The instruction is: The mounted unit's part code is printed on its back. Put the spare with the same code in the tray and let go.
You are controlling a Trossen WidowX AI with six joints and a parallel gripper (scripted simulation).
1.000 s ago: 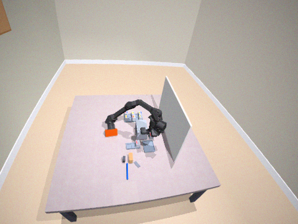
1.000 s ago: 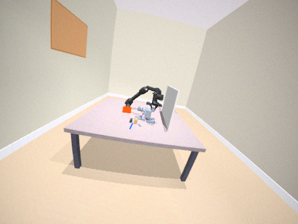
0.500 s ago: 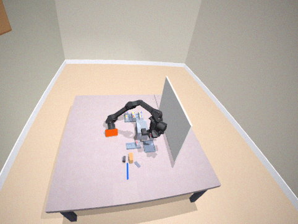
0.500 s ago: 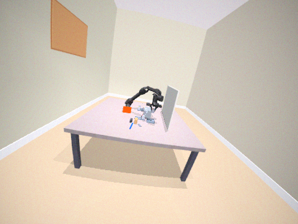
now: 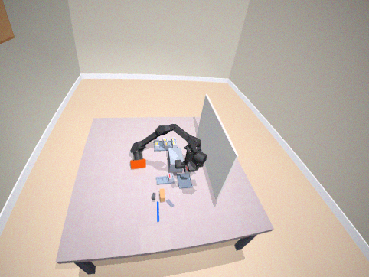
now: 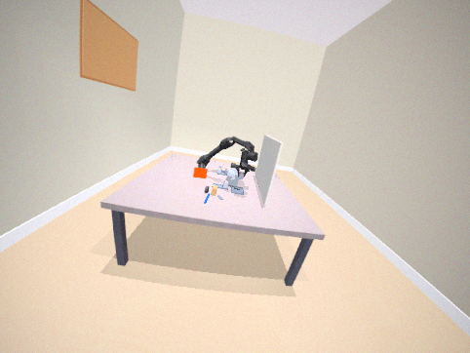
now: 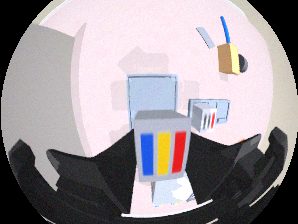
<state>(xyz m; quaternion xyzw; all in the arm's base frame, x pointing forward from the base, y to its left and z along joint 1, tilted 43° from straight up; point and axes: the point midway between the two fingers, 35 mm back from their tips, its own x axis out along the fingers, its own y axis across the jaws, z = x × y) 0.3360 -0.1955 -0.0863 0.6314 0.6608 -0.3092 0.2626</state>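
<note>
Now: the grey-blue tray 110 mm below my gripper tip. The rest, counted from my gripper tip: tan block 190 mm behind, 110 mm to the right, 90 mm below; grey panel 210 mm ahead, 160 mm to the left, 110 mm above; mounted unit 190 mm to the left, 60 mm below, 40 mm behind.
</note>
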